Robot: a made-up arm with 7 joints. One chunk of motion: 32 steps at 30 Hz.
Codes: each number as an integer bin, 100 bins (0 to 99) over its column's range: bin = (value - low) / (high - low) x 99, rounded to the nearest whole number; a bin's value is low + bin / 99 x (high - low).
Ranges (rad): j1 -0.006..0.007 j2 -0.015..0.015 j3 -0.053..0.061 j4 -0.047..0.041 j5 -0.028..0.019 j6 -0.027..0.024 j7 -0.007..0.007
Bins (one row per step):
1: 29 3 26 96 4 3 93
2: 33 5 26 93 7 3 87
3: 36 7 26 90 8 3 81
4: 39 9 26 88 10 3 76
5: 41 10 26 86 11 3 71
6: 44 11 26 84 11 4 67
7: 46 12 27 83 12 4 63
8: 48 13 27 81 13 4 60
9: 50 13 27 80 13 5 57
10: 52 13 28 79 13 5 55
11: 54 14 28 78 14 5 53
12: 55 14 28 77 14 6 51
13: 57 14 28 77 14 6 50
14: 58 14 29 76 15 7 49
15: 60 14 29 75 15 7 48
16: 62 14 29 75 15 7 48
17: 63 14 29 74 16 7 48
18: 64 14 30 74 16 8 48
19: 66 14 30 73 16 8 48
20: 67 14 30 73 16 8 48
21: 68 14 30 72 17 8 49
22: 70 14 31 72 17 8 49
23: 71 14 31 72 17 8 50
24: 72 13 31 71 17 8 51
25: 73 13 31 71 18 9 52
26: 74 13 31 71 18 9 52
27: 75 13 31 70 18 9 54
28: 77 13 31 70 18 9 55
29: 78 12 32 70 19 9 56
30: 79 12 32 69 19 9 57
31: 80 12 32 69 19 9 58
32: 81 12 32 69 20 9 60
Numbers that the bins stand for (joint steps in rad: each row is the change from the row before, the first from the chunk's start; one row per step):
1: -0.00219 -0.01409 -0.02306 0.03833 -0.02610 -0.02545 0.00615
2: -0.00167 -0.01348 -0.02306 0.03567 -0.02468 -0.02545 0.00530
3: -0.00127 -0.01288 -0.02306 0.03300 -0.02420 -0.02545 0.00445
4: -0.00088 -0.01227 -0.02306 0.03122 -0.02325 -0.02545 0.00375
5: -0.00062 -0.01197 -0.02306 0.02944 -0.02278 -0.02545 0.00304
6: -0.00022 -0.01167 -0.02306 0.02767 -0.02278 -0.02494 0.00247
7: 0.00004 -0.01136 -0.02191 0.02678 -0.02230 -0.02494 0.00191
8: 0.00030 -0.01106 -0.02191 0.02500 -0.02183 -0.02494 0.00148
9: 0.00057 -0.01106 -0.02191 0.02411 -0.02183 -0.02442 0.00106
10: 0.00083 -0.01106 -0.02076 0.02322 -0.02183 -0.02442 0.00078
11: 0.00109 -0.01076 -0.02076 0.02233 -0.02135 -0.02442 0.00049
12: 0.00122 -0.01076 -0.02076 0.02144 -0.02135 -0.02391 0.00021
13: 0.00148 -0.01076 -0.02076 0.02144 -0.02135 -0.02391 0.00007
14: 0.00162 -0.01076 -0.01961 0.02056 -0.02088 -0.02339 -0.00007
15: 0.00188 -0.01076 -0.01961 0.01967 -0.02088 -0.02339 -0.00021
16: 0.00214 -0.01076 -0.01961 0.01967 -0.02088 -0.02339 -0.00021
17: 0.00227 -0.01076 -0.01961 0.01878 -0.02040 -0.02339 -0.00021
18: 0.00240 -0.01076 -0.01845 0.01878 -0.02040 -0.02288 -0.00021
19: 0.00267 -0.01076 -0.01845 0.01789 -0.02040 -0.02288 -0.00021
20: 0.00280 -0.01076 -0.01845 0.01789 -0.02040 -0.02288 -0.00021
21: 0.00293 -0.01076 -0.01845 0.01700 -0.01993 -0.02288 -0.00007
22: 0.00319 -0.01076 -0.01730 0.01700 -0.01993 -0.02288 -0.00007
23: 0.00332 -0.01076 -0.01730 0.01700 -0.01993 -0.02288 0.00007
24: 0.00345 -0.01106 -0.01730 0.01611 -0.01993 -0.02288 0.00021
25: 0.00359 -0.01106 -0.01730 0.01611 -0.01945 -0.02236 0.00035
26: 0.00372 -0.01106 -0.01730 0.01611 -0.01945 -0.02236 0.00035
27: 0.00385 -0.01106 -0.01730 0.01522 -0.01945 -0.02236 0.00064
28: 0.00411 -0.01106 -0.01730 0.01522 -0.01945 -0.02236 0.00078
29: 0.00424 -0.01136 -0.01615 0.01522 -0.01898 -0.02236 0.00092
30: 0.00437 -0.01136 -0.01615 0.01433 -0.01898 -0.02236 0.00106
31: 0.00451 -0.01136 -0.01615 0.01433 -0.01898 -0.02236 0.00120
32: 0.00464 -0.01136 -0.01615 0.01433 -0.01851 -0.02236 0.00148

